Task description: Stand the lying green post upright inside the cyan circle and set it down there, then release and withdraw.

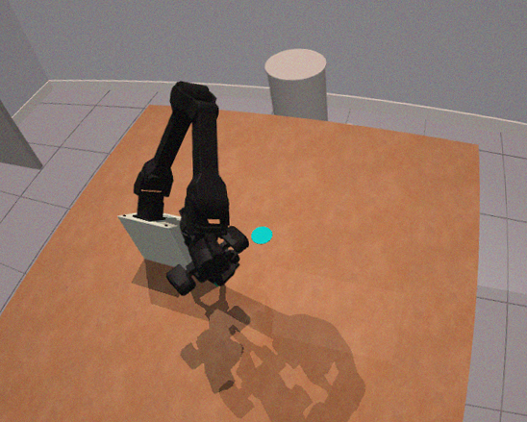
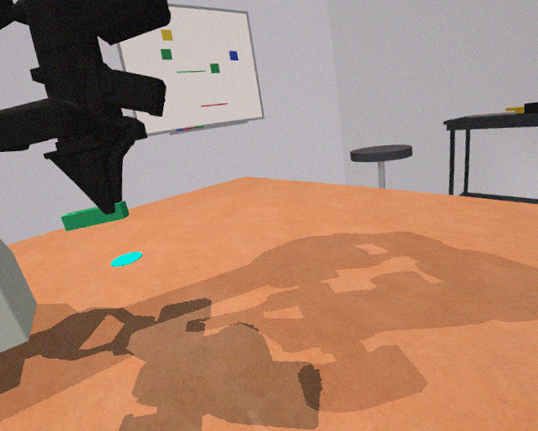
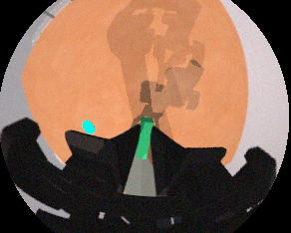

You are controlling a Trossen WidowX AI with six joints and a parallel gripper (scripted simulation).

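Now: the cyan circle 10 mm behind my gripper tip, 230 mm to the left of it and 140 mm below it. Round my gripper tip: green post 20 mm behind, 10 mm to the left.
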